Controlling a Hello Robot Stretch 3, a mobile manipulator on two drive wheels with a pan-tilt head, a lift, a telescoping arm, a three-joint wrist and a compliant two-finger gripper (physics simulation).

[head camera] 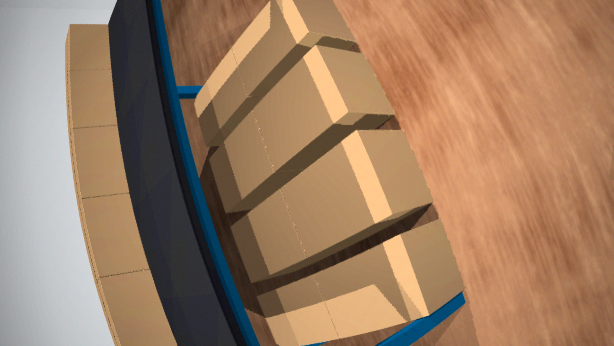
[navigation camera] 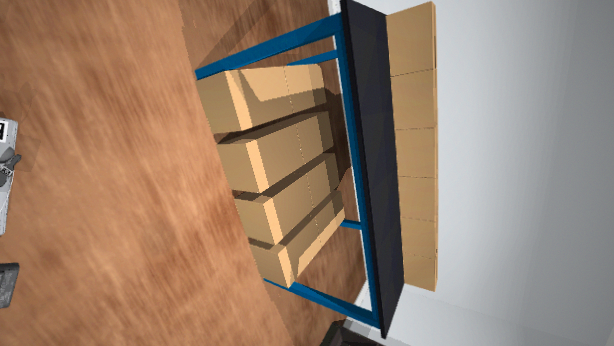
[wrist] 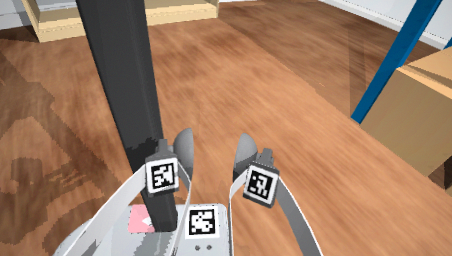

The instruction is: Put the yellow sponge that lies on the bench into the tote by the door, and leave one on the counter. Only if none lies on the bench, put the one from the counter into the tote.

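Places are measured from the robot's base along level axes (x ahead, y left, z up), in millimetres.
Where they show: gripper, between the fingertips: (wrist: pixel 215 148).
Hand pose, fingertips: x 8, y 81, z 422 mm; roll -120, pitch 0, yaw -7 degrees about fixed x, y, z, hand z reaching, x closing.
Note:
Each offset is from my fingertips to the top centre of the thing. "pt": to the spot under its first point. Level surfaces: height alone.
The bench {492 mm up} (head camera: pixel 147 150) (navigation camera: pixel 370 125) has a dark top and a blue frame, and one blue leg {pt 644 mm ahead, 495 mm left, 155 mm down} (wrist: pixel 392 65) shows at the upper right in the wrist view. No sponge shows on the visible part of its top. The yellow sponges, the counter and the tote do not show in these views. My gripper (wrist: pixel 215 148) is open and empty, above the wooden floor, with the bench leg off to its right.
Cardboard boxes {pt 1108 mm ahead, 93 mm left, 152 mm down} (head camera: pixel 320 190) (navigation camera: pixel 285 150) (wrist: pixel 410 115) stand under the bench. A row of boxes (head camera: pixel 100 160) (navigation camera: pixel 417 150) runs along its wall side. A pale wooden shelf (wrist: pixel 175 16) stands at the back in the wrist view. A dark object (navigation camera: pixel 350 336) is partly visible beyond the bench's end.

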